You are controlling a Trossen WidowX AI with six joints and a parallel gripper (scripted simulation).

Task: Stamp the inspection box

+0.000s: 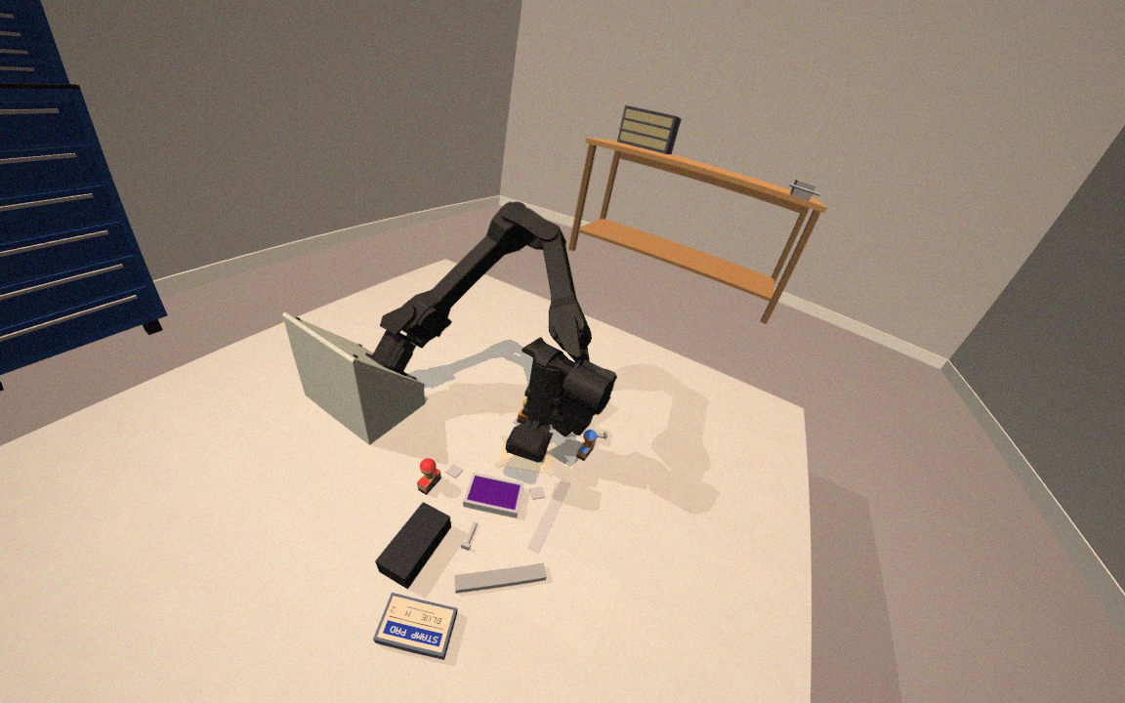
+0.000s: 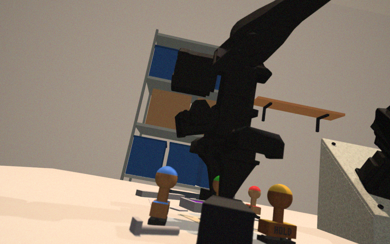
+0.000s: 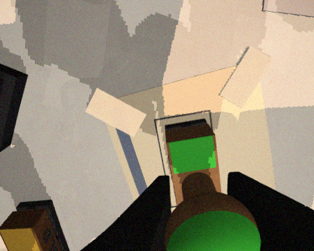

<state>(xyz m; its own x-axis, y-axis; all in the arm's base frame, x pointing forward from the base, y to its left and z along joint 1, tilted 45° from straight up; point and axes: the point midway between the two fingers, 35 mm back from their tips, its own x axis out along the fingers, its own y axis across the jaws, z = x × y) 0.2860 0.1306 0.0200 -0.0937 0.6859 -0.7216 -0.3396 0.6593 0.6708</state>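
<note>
My gripper tip is now 2 cm above the inspection card, 1 cm to the left of it and 1 cm past it. The rest, counted from my gripper tip: blue-topped stamp 7 cm to the left, 7 cm ahead; then purple ink pad 12 cm to the right, 2 cm below, 1 cm ahead; then yellow HOLD stamp 6 cm to the left, 6 cm behind.
</note>
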